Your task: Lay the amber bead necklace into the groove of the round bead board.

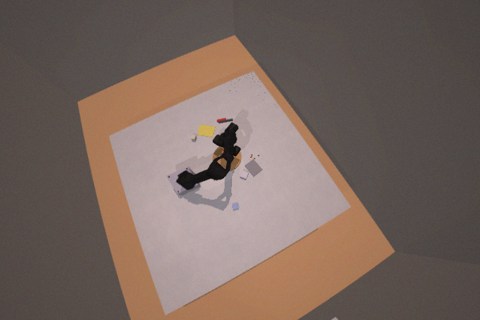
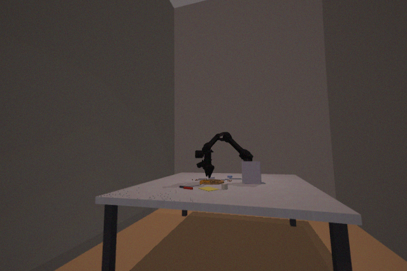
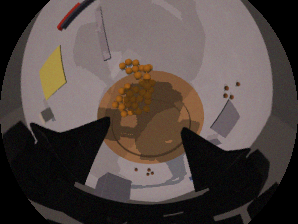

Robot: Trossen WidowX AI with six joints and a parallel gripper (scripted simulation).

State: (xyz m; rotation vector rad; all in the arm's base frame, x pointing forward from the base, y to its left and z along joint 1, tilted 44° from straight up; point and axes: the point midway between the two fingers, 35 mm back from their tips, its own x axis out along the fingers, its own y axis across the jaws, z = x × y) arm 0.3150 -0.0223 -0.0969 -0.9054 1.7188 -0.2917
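Right now my gripper tip is 3 cm past the round bead board, 3 cm to the left of it and 4 cm above it. The rest, counted from my gripper tip: thin grey bar: 8 cm ahead, 14 cm to the left, 4 cm below; yellow pad: 5 cm behind, 24 cm to the left, 5 cm below; grey square plate: 9 cm ahead, 19 cm to the right, 5 cm below.
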